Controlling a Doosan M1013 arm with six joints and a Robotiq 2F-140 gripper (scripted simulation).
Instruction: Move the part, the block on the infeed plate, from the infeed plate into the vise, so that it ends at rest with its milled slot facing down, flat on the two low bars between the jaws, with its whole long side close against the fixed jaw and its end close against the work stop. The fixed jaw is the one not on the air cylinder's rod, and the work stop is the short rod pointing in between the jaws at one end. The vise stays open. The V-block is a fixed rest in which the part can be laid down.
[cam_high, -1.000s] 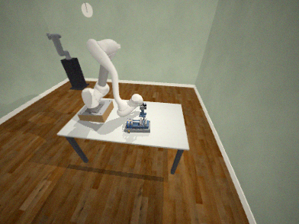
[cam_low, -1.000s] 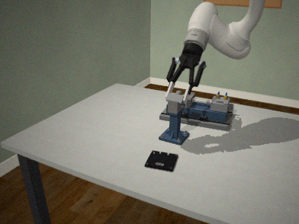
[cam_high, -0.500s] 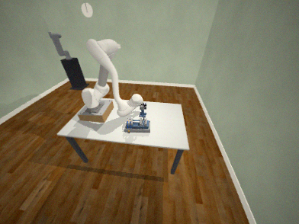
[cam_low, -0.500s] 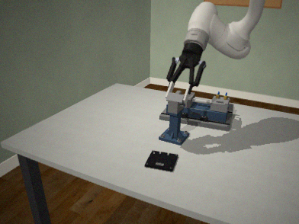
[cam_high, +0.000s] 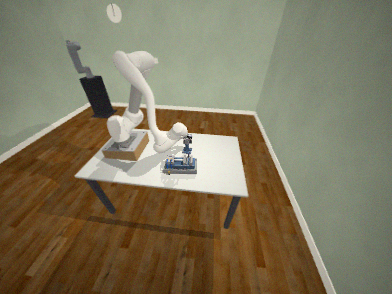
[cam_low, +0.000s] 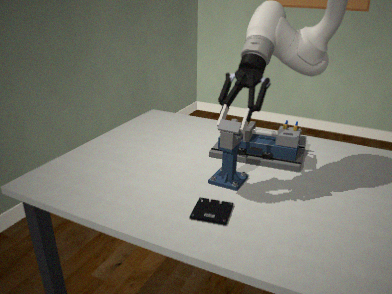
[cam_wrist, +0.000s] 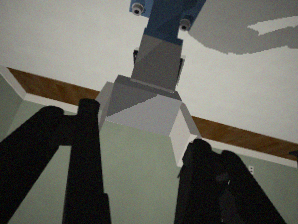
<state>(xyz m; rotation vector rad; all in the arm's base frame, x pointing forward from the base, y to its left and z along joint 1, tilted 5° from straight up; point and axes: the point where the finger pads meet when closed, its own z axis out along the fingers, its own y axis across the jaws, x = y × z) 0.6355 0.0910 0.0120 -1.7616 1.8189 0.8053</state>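
The blue v-block stand lies 130 mm below my hand and 10 mm to the left of it. Also, from my hand: part (20 mm to the left, 20 mm below); then work stop (150 mm to the right, 90 mm below, 50 mm ahead); then blue foot (180 mm below, 10 mm to the left).
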